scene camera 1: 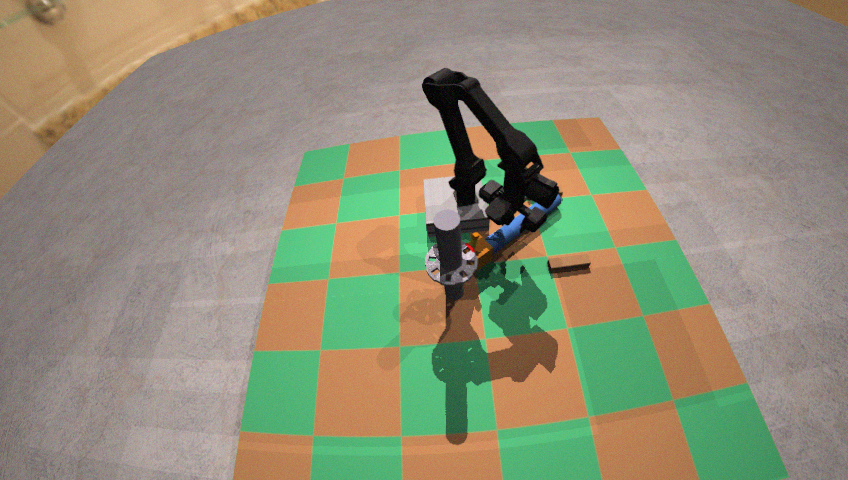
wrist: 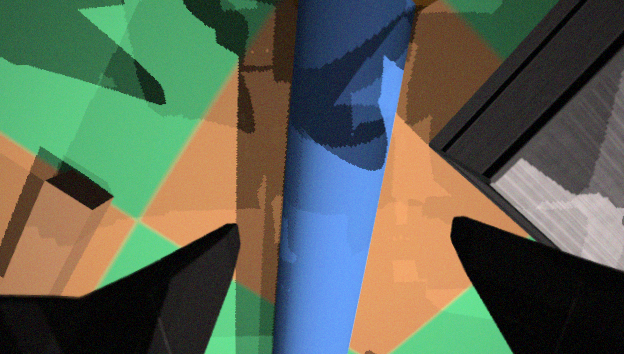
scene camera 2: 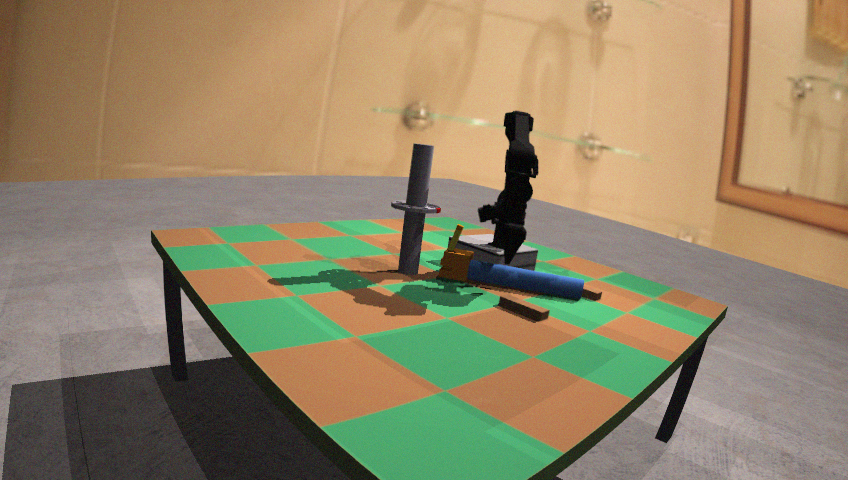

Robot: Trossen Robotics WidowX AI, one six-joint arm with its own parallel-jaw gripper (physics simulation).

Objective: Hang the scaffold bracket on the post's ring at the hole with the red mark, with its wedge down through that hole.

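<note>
The scaffold bracket lies low over the mat. Its blue tube (scene camera 1: pixel 507 234) (scene camera 2: pixel 523 280) (wrist: pixel 330 225) ends in an orange head (scene camera 2: pixel 457 265) beside the post, with an orange wedge (scene camera 2: pixel 456 237) sticking up and leaning. The grey post (scene camera 1: pixel 449 243) (scene camera 2: pixel 420 172) stands upright through a ring with holes (scene camera 1: pixel 433 274) (scene camera 2: pixel 399 205). The red mark (scene camera 1: pixel 470 248) (scene camera 2: pixel 438 209) is on the ring's side towards the bracket. My gripper (scene camera 1: pixel 518 216) (wrist: pixel 344 230) is open and empty, pointing down over the tube. In the wrist view one fingertip shows on each side of the tube; their exact height is unclear.
A short brown channel piece (scene camera 1: pixel 569 267) (scene camera 2: pixel 523 309) (wrist: pixel 70 225) lies beside the bracket. Another brown piece (scene camera 2: pixel 592 293) shows at the tube's far end. The arm's grey base (scene camera 1: pixel 437 199) (scene camera 2: pixel 523 257) (wrist: pixel 565 215) stands close to the tube on the other side.
</note>
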